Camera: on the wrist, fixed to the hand. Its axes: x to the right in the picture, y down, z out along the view.
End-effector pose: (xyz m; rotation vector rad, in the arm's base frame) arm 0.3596 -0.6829 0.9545 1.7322 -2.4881 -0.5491
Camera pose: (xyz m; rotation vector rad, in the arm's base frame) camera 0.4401 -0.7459 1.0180 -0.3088 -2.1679 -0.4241
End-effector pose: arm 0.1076 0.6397 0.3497 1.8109 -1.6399 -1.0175
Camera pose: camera 0.2264 0.6209 0.3486 0.1617 -1.5835 -0.2023
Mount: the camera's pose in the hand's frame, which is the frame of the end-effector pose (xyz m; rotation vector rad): 0.0187 -0.0709 -0.0954 -0.5242 0.4731 1.4917
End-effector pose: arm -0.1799 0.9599 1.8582 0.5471 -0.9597 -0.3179
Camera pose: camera -0.0909 0.9210 1.7872 -0.6164 -0.5693 0.8585
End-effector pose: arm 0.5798 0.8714 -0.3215 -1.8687 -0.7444 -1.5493
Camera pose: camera 0.4682 0.8487 -0.2828 -1.4843 1.1578 -1.0028
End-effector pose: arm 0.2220 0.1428 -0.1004 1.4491 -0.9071 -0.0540
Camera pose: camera 0.3218 0.1980 -0.1388 0.0445 -1.2332 1.0286
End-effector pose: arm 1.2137 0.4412 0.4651 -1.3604 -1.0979 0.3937
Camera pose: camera 1.2742 0.3839 0.5519 -2.4272 0.4323 0.7934
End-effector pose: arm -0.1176 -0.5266 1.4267 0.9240 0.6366 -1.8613
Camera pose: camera -0.1554 -0.4346 1.3590 1.0070 0.4228 -0.1377
